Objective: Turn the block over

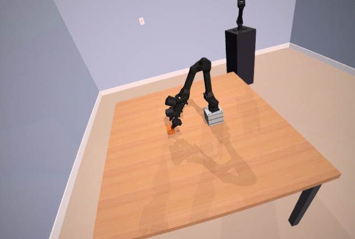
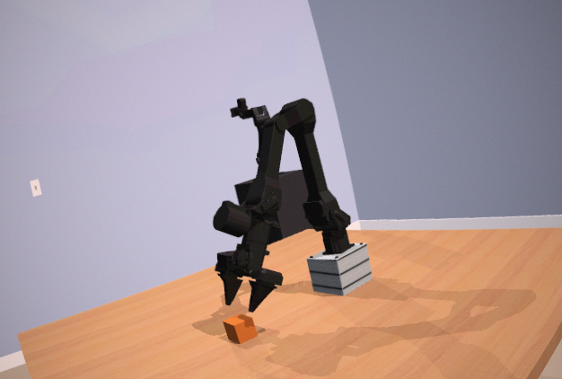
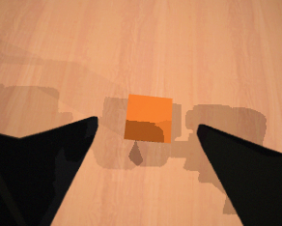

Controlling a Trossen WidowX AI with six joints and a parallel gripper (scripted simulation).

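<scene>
The orange block lies 50 mm below my gripper tip.
</scene>
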